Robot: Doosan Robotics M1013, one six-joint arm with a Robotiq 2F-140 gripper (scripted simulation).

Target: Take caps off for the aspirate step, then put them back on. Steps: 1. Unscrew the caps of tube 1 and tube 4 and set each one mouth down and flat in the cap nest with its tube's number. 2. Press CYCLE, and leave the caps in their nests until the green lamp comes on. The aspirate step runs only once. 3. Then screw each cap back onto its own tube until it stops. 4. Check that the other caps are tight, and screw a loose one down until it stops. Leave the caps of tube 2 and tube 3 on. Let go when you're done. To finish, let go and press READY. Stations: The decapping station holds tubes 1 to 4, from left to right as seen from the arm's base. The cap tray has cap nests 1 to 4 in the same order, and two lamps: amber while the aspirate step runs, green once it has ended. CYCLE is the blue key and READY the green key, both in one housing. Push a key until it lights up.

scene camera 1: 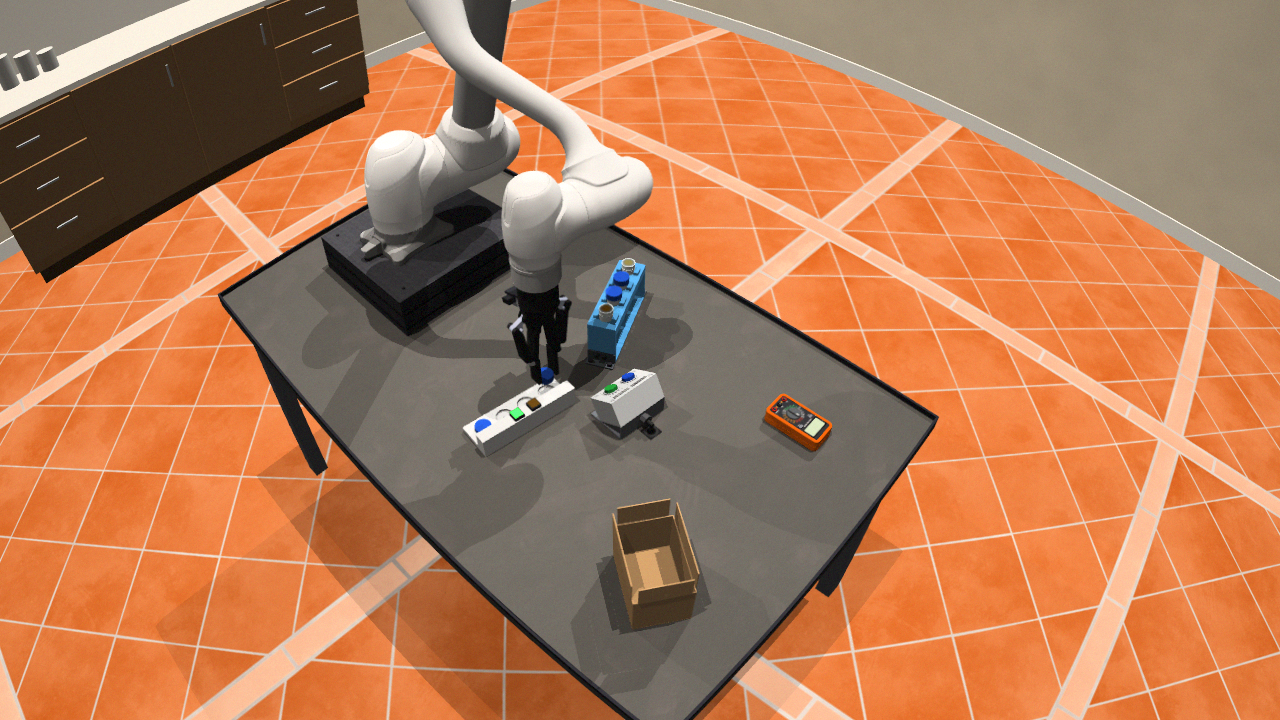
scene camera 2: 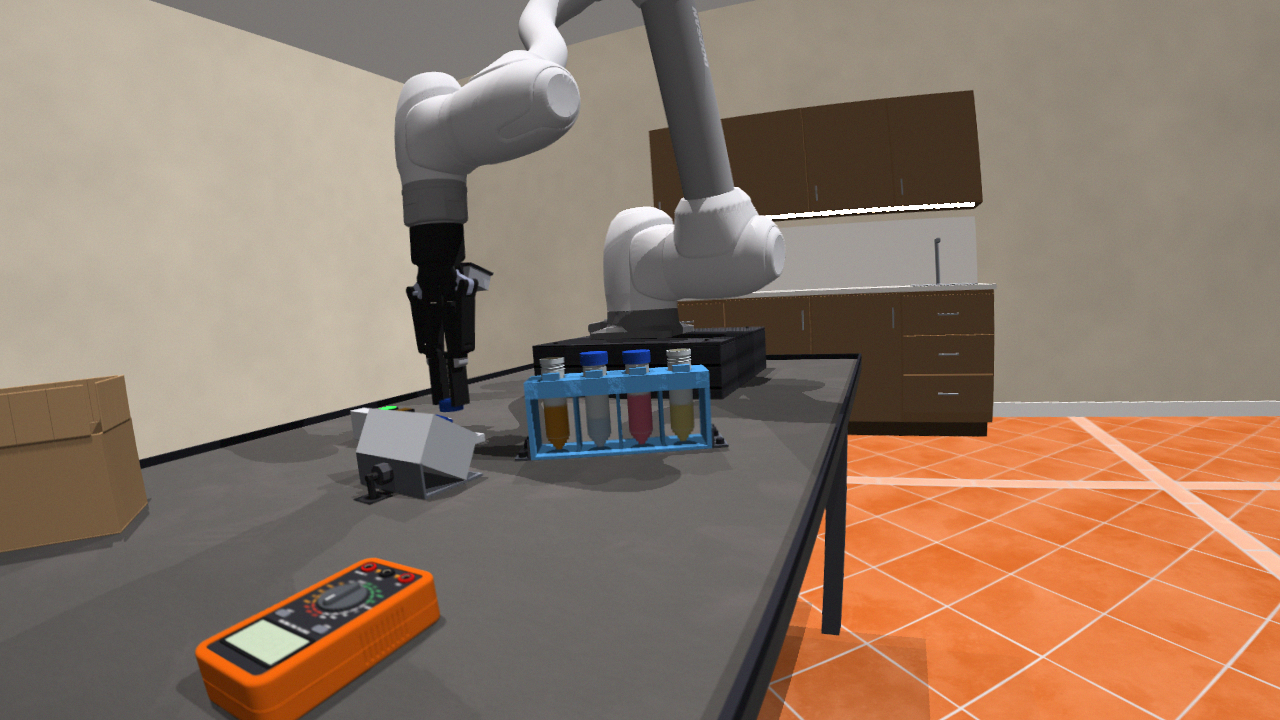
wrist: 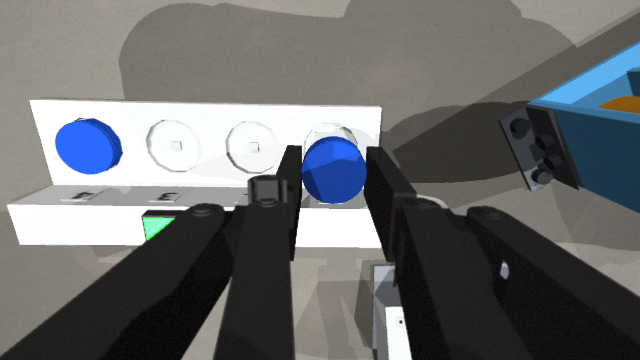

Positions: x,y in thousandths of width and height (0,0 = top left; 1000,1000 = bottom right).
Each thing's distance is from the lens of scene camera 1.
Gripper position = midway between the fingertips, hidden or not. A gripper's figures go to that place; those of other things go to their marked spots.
my gripper (scene camera 1: 426,522): 154 cm
cardboard box (scene camera 1: 512,773): 135 cm
grey key housing (scene camera 1: 496,559): 148 cm
